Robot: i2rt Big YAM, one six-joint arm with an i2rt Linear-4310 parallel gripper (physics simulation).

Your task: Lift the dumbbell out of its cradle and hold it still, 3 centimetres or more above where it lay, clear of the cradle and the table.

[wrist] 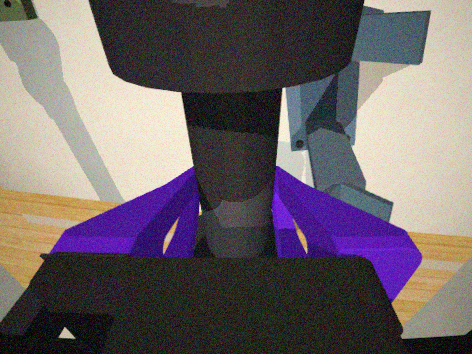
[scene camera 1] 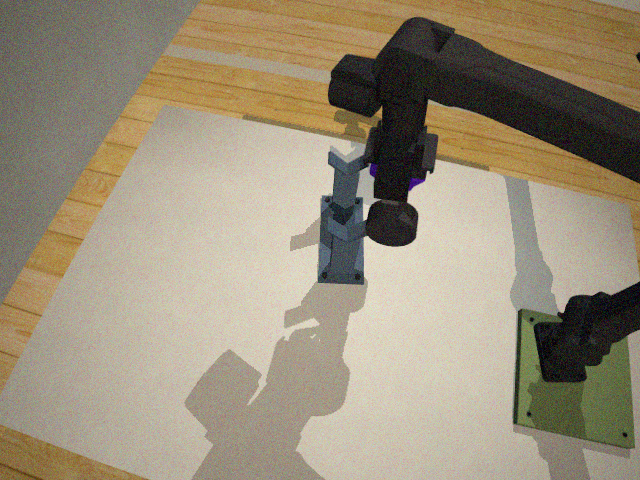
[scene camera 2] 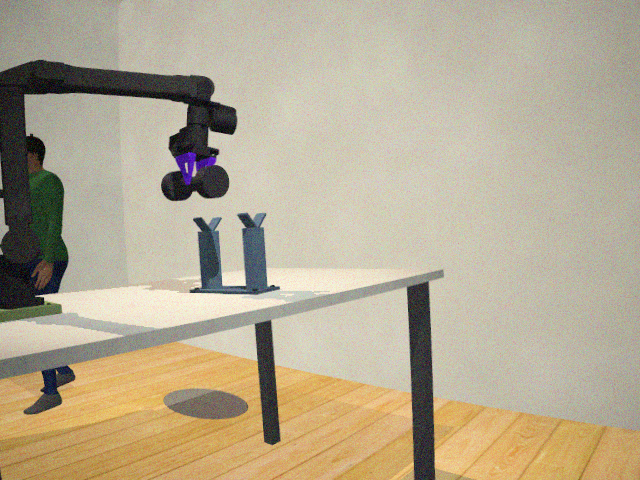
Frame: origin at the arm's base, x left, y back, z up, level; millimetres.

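Where they show: gripper, fingertip midpoint: (wrist: 235,176) (scene camera 2: 194,186); arm's base at its link origin: (scene camera 1: 557,352) (scene camera 2: 14,305).
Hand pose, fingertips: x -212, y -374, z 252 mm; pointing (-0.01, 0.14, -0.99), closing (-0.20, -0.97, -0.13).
Things, the pixels of their top centre, and the offset from my fingertips. Level surfaces: height alone.
- dumbbell at its top centre: (wrist: 218,255) (scene camera 1: 403,169) (scene camera 2: 193,166) dx +3, dy -1, dz +50 mm
- cradle at its top centre: (wrist: 352,152) (scene camera 1: 348,189) (scene camera 2: 228,215) dx -43, dy -75, dz -77 mm
- white table at its surface level: dz -273 mm
The dumbbell (scene camera 1: 391,223) (scene camera 2: 212,181) (wrist: 227,45) is dark, with two round heads and a bar between them. My gripper (scene camera 2: 193,179) (wrist: 235,176) is shut on the bar, with a purple finger on each side. The cradle (scene camera 1: 341,266) (scene camera 2: 254,258) (wrist: 392,37) is blue-grey, with two posts topped by V-shaped forks on a flat base. In scene camera 2 the dumbbell hangs above the fork tops and to the left, with a gap below it. In scene camera 1 it shows to the right of the cradle. The arm hides its far head there.
The cradle stands on the white table (scene camera 1: 155,206) (scene camera 2: 372,281). The arm's base stands on a green plate (scene camera 1: 607,397) (scene camera 2: 49,308) on the same table. A person in a green top (scene camera 2: 49,206) stands behind the arm in scene camera 2.
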